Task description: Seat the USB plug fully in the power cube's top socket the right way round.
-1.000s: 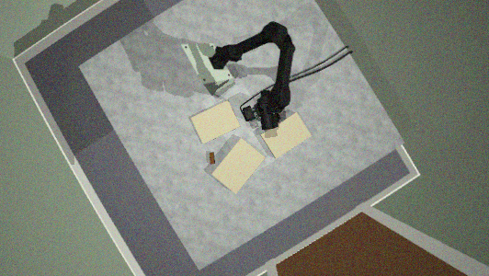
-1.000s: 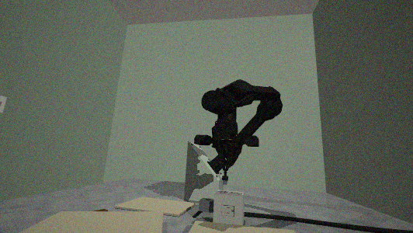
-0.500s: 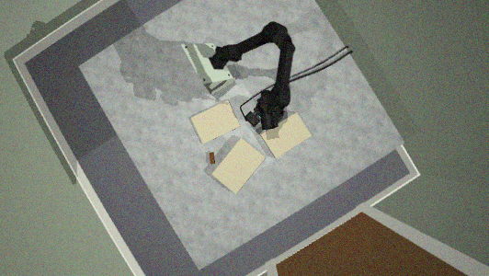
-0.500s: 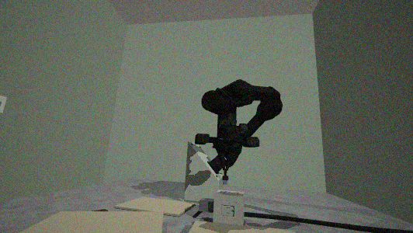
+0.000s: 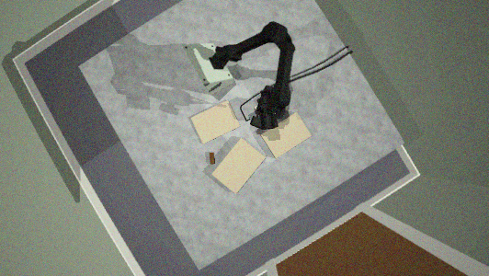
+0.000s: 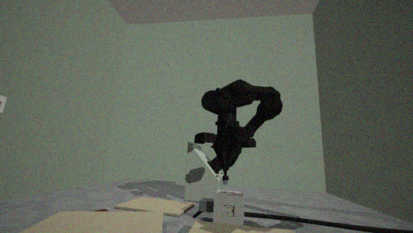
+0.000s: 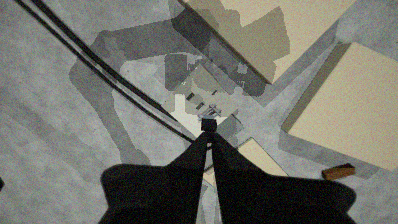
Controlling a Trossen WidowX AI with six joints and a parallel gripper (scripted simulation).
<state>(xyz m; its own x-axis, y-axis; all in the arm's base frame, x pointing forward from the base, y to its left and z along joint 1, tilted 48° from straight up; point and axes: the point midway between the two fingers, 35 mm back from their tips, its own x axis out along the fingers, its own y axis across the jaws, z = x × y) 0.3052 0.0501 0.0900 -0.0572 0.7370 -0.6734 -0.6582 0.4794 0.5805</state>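
The dark USB plug lies 2 cm below my gripper tip. Also, from my gripper tip: brown object 10 cm ahead, 34 cm to the right, 13 cm below.
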